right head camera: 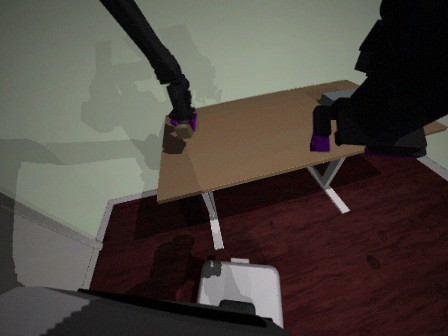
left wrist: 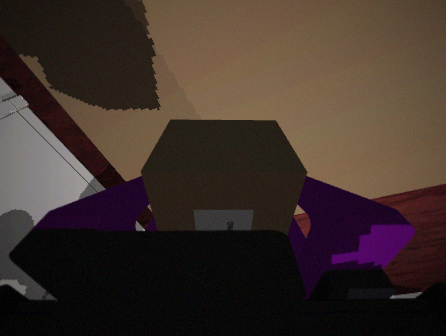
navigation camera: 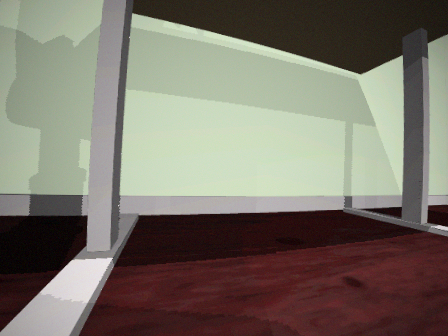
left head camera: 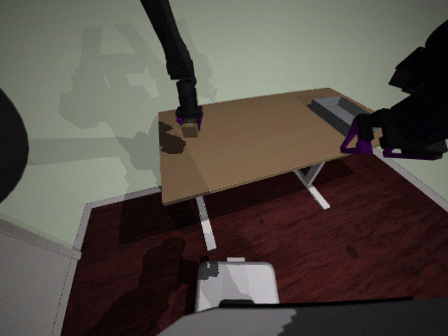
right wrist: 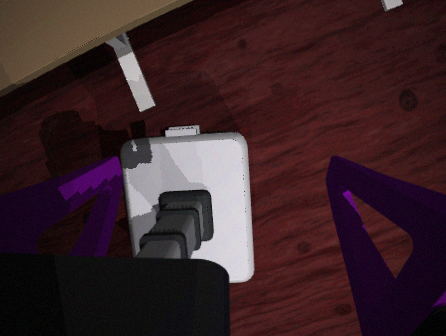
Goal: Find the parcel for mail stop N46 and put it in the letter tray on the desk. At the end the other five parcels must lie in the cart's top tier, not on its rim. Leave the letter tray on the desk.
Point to a wooden desk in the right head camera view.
235, 142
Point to a wooden desk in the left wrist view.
At 352, 93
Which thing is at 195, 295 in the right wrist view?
The right gripper.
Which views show the right gripper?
The right head camera view, the left head camera view and the right wrist view only.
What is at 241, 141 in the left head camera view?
A wooden desk.
